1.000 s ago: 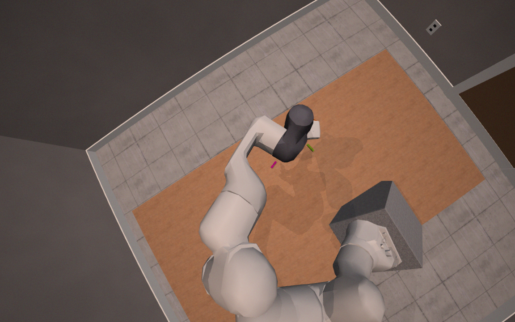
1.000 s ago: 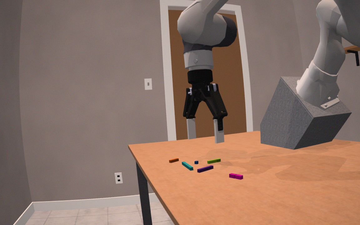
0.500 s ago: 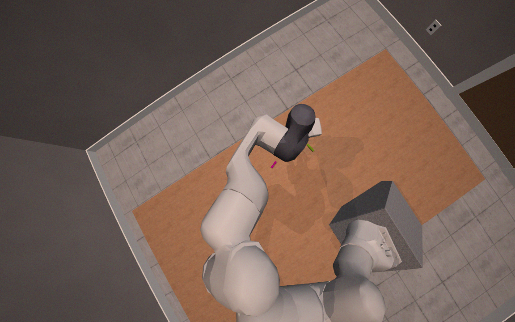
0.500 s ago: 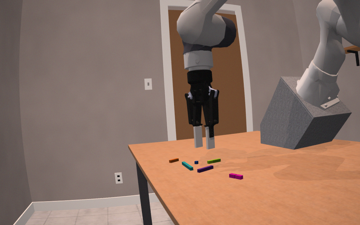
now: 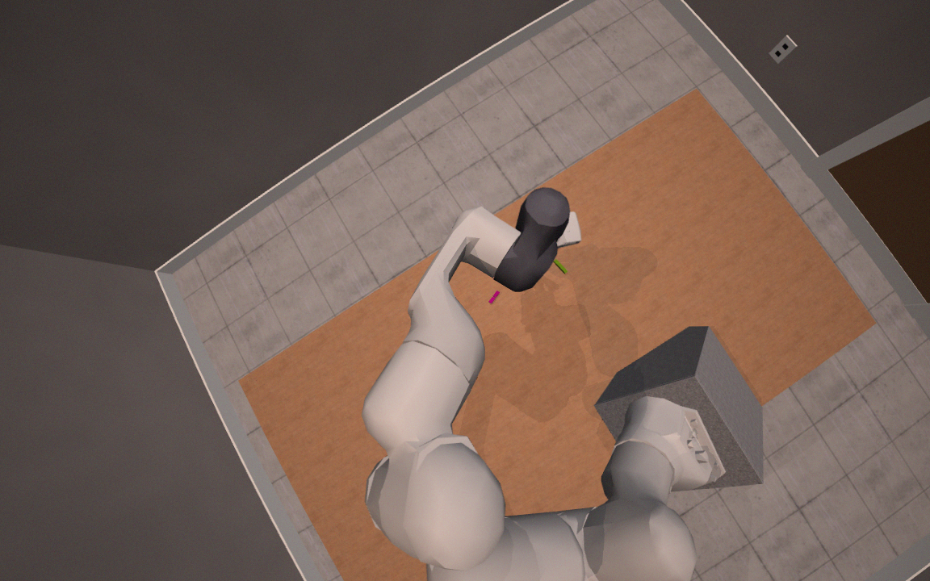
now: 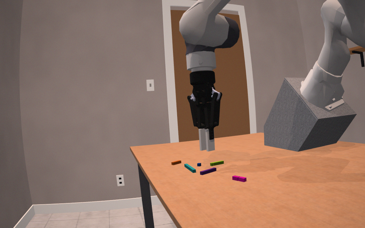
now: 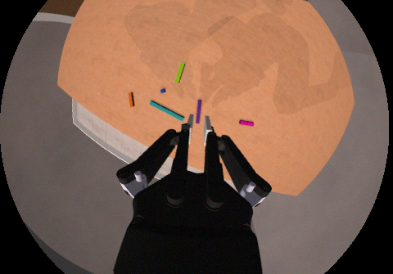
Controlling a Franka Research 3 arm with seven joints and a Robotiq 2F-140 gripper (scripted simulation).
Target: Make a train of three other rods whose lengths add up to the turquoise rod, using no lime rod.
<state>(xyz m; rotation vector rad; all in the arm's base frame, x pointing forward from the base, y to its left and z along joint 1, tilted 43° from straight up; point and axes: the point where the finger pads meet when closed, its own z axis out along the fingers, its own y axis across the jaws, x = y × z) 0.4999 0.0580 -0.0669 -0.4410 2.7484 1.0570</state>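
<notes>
My gripper is now 100 mm above the purple rod. The rest, counted from my hand: lime rod 70 mm behind, 80 mm to the right, 100 mm below; blue cube 10 mm behind, 110 mm to the right, 100 mm below; turquoise rod 30 mm ahead, 80 mm to the right, 100 mm below.
</notes>
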